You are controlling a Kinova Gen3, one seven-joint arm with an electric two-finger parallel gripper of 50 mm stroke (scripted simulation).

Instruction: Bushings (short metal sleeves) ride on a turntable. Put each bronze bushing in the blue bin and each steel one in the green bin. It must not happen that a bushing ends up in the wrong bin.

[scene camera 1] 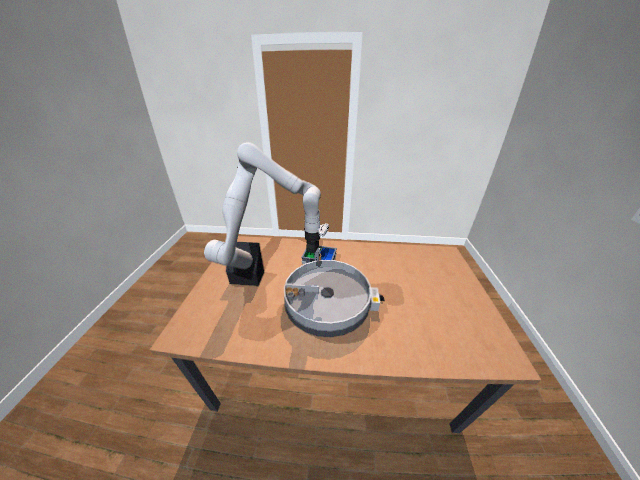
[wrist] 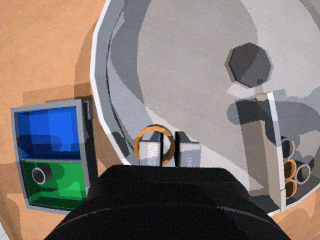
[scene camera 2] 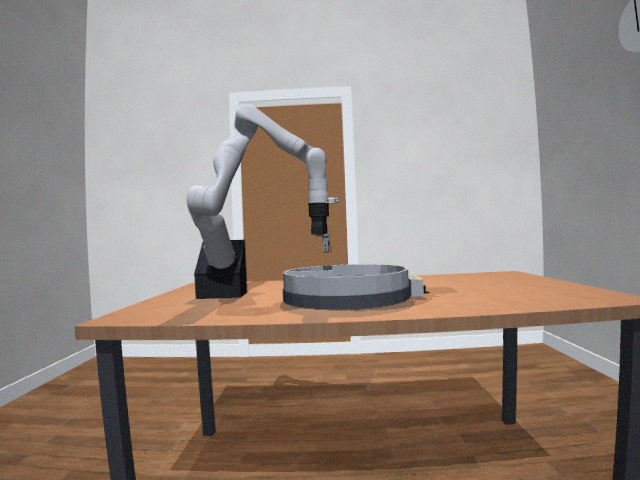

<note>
The pictures show: my gripper and a grey turntable.
</note>
